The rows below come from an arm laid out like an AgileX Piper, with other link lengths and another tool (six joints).
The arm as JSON. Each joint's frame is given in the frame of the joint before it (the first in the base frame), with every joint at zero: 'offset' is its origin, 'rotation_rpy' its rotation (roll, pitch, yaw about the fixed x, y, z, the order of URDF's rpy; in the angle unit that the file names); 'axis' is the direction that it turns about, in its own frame. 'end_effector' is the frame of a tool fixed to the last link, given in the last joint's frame.
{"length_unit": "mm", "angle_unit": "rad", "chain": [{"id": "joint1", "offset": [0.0, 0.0, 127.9], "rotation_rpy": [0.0, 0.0, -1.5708], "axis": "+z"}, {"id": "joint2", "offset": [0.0, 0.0, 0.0], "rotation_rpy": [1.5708, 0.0, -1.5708], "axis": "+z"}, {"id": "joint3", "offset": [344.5, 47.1, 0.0], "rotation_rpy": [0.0, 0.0, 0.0], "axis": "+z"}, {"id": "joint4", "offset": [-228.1, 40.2, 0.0], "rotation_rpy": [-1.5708, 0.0, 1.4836], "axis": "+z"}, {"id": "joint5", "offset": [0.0, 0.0, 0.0], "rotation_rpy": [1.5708, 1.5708, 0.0], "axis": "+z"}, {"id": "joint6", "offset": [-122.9, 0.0, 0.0], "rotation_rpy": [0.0, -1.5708, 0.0], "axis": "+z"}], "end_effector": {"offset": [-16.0, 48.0, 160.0], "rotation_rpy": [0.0, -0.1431, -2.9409]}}
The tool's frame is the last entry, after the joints.
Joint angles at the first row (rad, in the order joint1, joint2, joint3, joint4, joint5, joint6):
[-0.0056, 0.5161, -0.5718, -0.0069, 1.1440, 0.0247]
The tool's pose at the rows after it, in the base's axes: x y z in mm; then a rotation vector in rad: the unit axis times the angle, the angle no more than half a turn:
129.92 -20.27 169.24 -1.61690 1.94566 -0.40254
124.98 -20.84 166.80 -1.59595 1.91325 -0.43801
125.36 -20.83 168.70 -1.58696 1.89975 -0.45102
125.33 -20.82 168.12 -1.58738 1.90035 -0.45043
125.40 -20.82 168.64 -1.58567 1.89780 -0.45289
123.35 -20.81 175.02 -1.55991 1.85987 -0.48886
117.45 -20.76 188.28 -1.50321 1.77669 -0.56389
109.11 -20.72 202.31 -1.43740 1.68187 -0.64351
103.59 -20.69 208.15 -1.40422 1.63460 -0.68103
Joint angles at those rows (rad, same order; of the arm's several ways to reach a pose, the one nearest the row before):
[-0.0056, 0.4193, -0.5131, -0.0101, 1.1362, 0.0239]
[-0.0056, 0.3536, -0.4838, -0.0127, 1.1281, 0.0239]
[-0.0056, 0.3393, -0.4807, -0.0128, 1.1212, 0.0239]
[-0.0057, 0.3393, -0.4788, -0.0127, 1.1202, 0.0238]
[-0.0057, 0.3368, -0.4789, -0.0127, 1.1193, 0.0238]
[-0.0056, 0.2868, -0.4788, -0.0127, 1.1185, 0.0239]
[-0.0057, 0.1770, -0.4789, -0.0127, 1.1185, 0.0236]
[-0.0056, 0.0535, -0.4789, -0.0127, 1.1185, 0.0236]
[-0.0057, -0.0117, -0.4789, -0.0127, 1.1227, 0.0236]

